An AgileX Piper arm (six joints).
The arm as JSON. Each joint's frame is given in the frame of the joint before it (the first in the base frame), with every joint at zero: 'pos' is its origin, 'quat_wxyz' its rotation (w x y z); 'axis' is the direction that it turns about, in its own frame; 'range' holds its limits. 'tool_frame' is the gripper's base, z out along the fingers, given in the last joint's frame.
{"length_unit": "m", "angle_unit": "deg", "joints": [
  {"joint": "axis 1", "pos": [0.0, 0.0, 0.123], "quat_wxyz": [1.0, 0.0, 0.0, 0.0], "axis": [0.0, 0.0, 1.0], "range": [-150.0, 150.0]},
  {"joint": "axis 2", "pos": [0.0, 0.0, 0.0], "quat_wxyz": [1.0, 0.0, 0.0, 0.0], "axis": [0.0, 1.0, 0.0], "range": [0.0, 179.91]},
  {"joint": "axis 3", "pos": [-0.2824, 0.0, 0.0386], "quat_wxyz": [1.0, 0.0, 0.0, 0.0], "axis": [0.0, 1.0, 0.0], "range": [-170.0, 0.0]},
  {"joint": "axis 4", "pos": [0.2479, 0.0, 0.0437], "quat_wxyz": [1.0, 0.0, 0.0, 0.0], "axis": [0.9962, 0.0, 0.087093], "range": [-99.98, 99.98]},
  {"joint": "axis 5", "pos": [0.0, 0.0, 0.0], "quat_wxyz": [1.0, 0.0, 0.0, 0.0], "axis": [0.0, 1.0, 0.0], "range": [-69.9, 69.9]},
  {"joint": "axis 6", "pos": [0.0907, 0.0, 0.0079], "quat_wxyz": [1.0, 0.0, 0.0, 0.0], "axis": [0.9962, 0.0, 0.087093], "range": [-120.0, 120.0]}
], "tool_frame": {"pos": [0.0, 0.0, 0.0], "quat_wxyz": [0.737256, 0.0, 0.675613, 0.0]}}
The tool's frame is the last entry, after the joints.
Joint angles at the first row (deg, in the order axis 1, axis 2, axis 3, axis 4, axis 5, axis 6):
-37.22, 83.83, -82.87, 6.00, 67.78, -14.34
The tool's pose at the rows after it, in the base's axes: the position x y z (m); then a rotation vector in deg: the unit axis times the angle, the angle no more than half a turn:
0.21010 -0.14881 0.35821 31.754 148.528 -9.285
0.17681 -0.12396 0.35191 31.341 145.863 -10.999
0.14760 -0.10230 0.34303 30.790 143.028 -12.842
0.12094 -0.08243 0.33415 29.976 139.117 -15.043
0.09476 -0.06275 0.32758 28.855 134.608 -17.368
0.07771 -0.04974 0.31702 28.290 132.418 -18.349
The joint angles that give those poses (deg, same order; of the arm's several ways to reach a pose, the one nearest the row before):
-37.22, 75.13, -72.50, 6.00, 64.27, -14.34
-37.22, 65.79, -63.36, 5.90, 61.55, -14.34
-37.22, 57.17, -55.58, 5.72, 59.26, -14.34
-37.22, 48.56, -48.84, 5.65, 56.90, -14.34
-37.22, 39.56, -43.57, 5.60, 55.76, -14.34
-37.22, 33.32, -39.47, 5.65, 55.56, -14.34

